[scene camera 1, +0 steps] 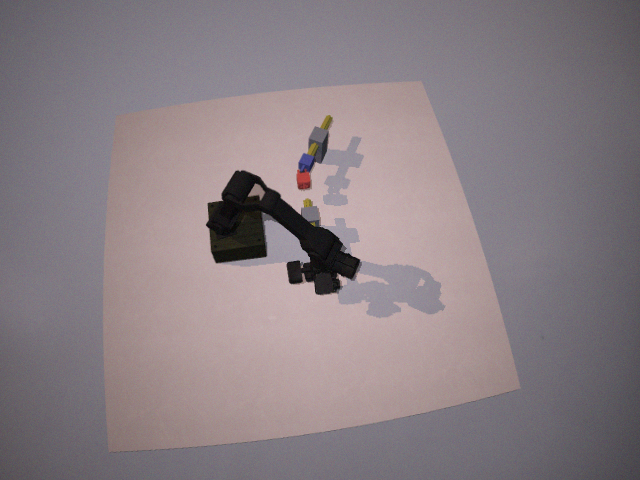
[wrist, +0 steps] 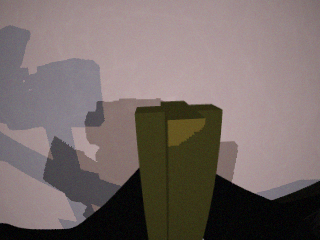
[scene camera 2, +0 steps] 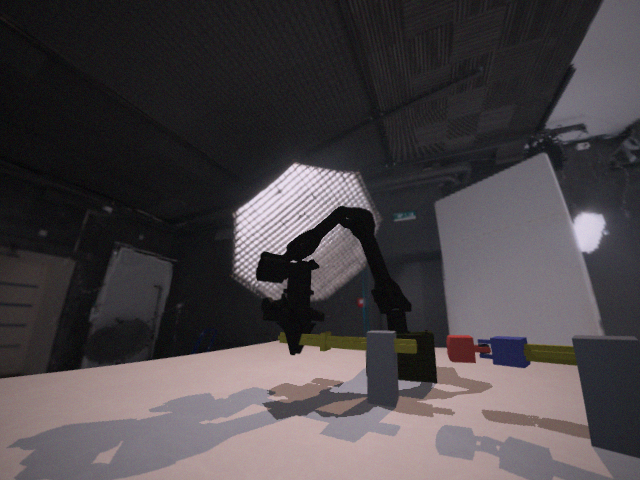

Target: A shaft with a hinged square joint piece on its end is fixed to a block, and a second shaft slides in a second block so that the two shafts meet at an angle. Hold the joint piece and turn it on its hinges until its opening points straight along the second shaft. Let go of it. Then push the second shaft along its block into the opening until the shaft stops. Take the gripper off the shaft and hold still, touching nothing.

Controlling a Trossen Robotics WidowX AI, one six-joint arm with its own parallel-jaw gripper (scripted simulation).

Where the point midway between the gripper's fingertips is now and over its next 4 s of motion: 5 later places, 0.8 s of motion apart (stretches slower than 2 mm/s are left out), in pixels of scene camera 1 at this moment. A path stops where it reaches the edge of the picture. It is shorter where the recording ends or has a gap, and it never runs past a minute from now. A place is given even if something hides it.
My gripper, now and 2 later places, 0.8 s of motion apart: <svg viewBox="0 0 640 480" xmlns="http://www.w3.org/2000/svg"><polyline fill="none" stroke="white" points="319,279 317,269 315,257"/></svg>
